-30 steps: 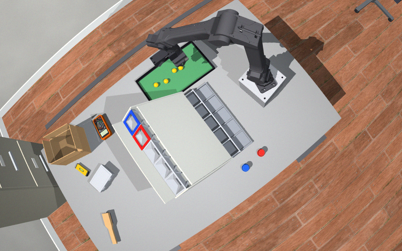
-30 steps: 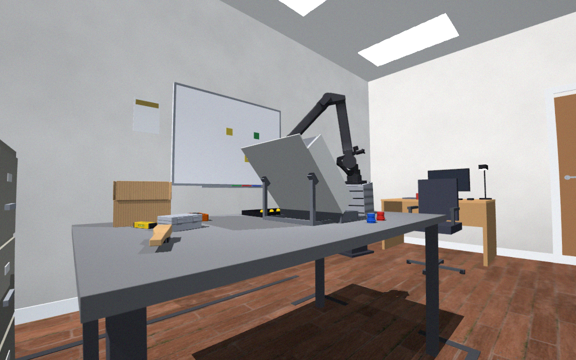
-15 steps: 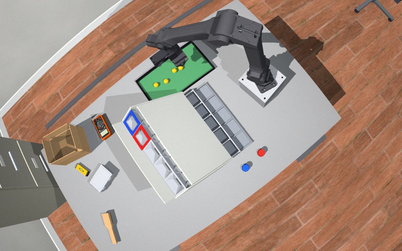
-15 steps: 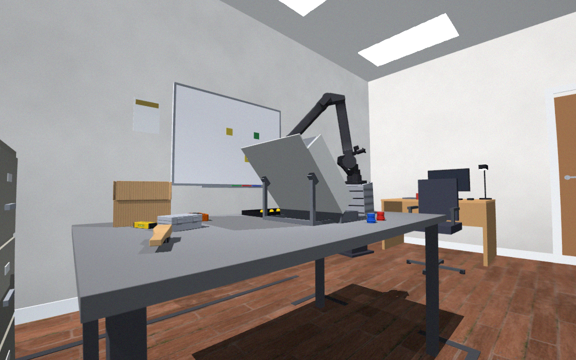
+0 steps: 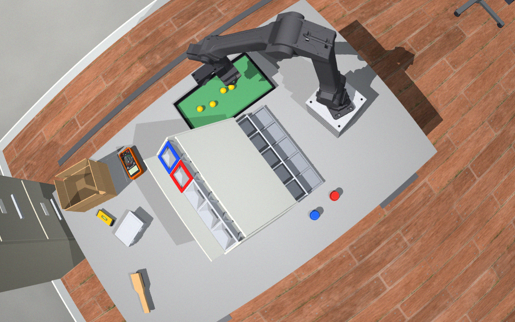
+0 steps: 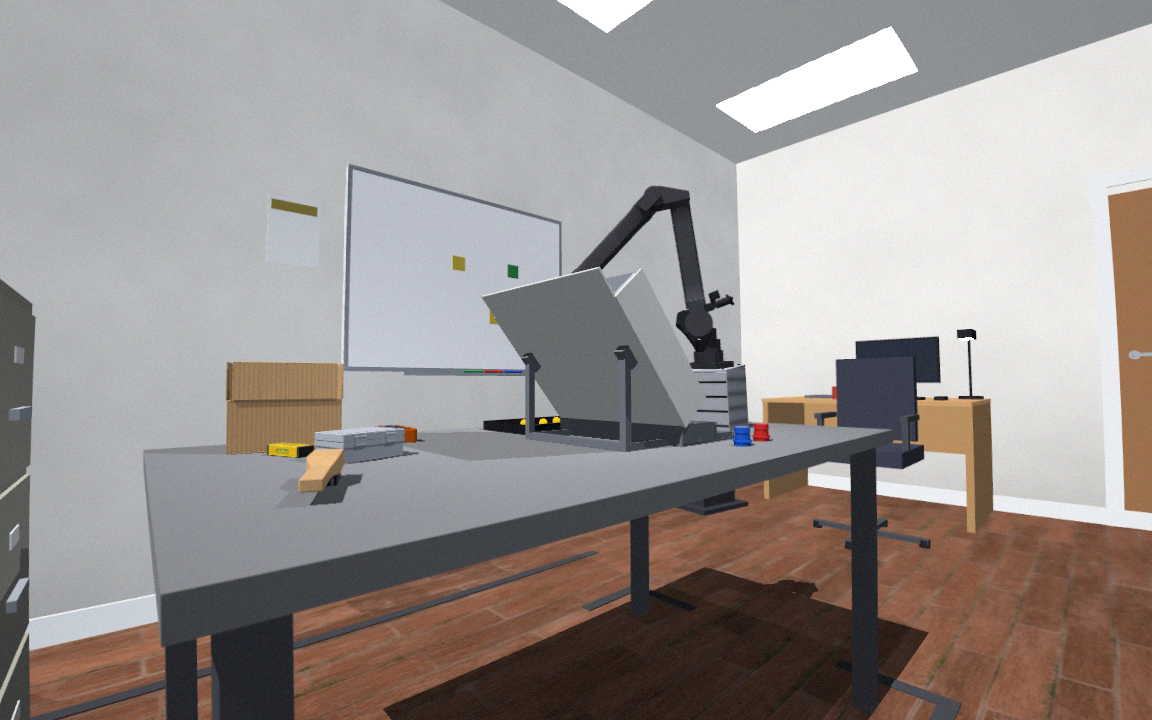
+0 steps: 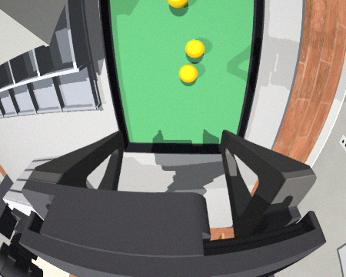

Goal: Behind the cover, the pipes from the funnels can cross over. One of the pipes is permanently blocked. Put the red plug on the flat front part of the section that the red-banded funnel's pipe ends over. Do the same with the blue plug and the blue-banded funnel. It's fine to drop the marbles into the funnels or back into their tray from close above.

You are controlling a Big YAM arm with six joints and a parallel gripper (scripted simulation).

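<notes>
The green tray lies 150 mm below my hand and 50 mm ahead of it. From my hand the other things lie so: multimeter: 540 mm ahead, 140 mm below, 60 mm to the left; then sloped cover: 350 mm to the left, 120 mm ahead, 50 mm above; then grey case: 650 mm ahead, 320 mm to the left, 130 mm below.
</notes>
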